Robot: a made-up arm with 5 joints.
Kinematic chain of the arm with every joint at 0, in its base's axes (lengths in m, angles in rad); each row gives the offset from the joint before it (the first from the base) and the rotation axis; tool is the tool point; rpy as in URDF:
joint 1: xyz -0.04 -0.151 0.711 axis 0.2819 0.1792 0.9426
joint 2: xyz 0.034 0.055 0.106 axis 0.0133 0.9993 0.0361
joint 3: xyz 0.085 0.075 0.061 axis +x
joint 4: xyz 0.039 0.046 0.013 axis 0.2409 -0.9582 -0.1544
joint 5: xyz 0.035 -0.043 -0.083 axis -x
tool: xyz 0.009 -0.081 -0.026 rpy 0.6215 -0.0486 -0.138
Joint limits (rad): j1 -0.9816..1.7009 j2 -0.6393..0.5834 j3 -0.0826..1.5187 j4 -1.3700..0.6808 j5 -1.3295..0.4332
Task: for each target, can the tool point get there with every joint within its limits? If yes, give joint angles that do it. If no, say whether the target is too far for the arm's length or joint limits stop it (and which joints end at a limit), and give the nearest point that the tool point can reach.
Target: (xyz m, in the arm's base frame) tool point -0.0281 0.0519 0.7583
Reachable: yes | joints 0.7275 0.2004 0.9802 -0.5738 -0.0406
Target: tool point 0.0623 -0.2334 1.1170
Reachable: no: joint limits stop it (at a limit: joint 1, joint 2, joint 3, joint 4) | nearest point 0.1036 -0.1963 0.9834 | short by 0.145 m
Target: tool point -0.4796 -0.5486 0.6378
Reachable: no: too far | nearest point -0.2037 -0.1205 0.8170 | short by 0.540 m
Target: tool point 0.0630 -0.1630 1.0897
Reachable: no: joint limits stop it (at a limit: joint 1, joint 2, joint 3, joint 4, joint 5) | nearest point 0.0942 -0.1831 0.9834 | short by 0.113 m
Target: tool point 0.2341 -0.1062 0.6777
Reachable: yes | joints -0.6320 0.4303 0.4580 0.2821 -1.1380
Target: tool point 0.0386 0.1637 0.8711
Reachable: yes | joints 0.6049 -0.1416 1.3800 0.2087 -0.6162
